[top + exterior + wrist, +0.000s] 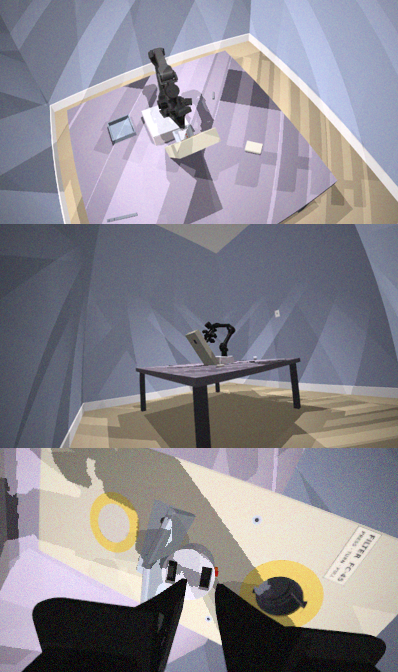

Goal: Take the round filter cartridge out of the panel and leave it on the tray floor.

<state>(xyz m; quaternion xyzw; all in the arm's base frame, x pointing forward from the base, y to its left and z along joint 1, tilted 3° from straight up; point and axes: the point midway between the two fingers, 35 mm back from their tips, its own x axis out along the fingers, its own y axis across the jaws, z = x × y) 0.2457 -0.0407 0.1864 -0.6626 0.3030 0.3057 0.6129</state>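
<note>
Now: gripper tip 10 mm short of the white round filter cartridge and 30 mm above it. The rest, counted from my gripper tip: thin grey peg (280 mm behind, 360 mm to the left, 230 mm below); then small cream block (170 mm ahead, 320 mm to the left, 230 mm below); then shallow blue-grey tray (370 mm behind, 240 mm to the right, 230 mm below).
</note>
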